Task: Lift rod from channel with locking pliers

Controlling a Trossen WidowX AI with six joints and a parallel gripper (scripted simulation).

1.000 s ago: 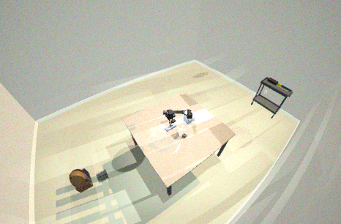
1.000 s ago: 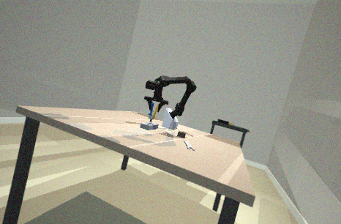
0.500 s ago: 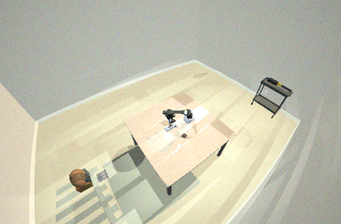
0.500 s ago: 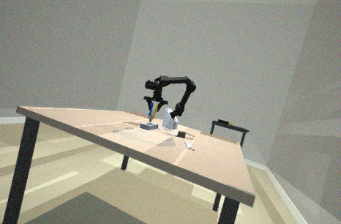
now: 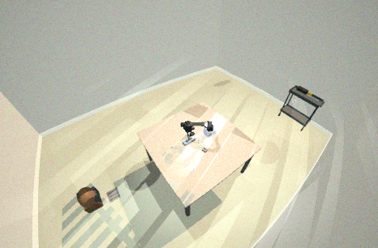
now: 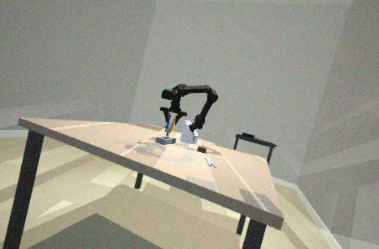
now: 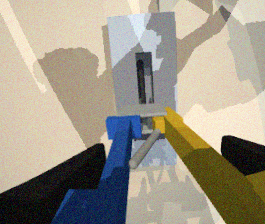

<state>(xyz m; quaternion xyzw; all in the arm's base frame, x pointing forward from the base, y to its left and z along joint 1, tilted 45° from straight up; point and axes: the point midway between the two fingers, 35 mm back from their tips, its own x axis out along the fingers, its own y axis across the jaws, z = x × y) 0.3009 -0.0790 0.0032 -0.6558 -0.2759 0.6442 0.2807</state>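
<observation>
Right now the grey link bar is 1 cm to the right of my gripper tip. Also, from my gripper tip: rod (1 cm to the right, 13 cm below); channel block (12 cm below); yellow handle (2 cm to the left).
</observation>
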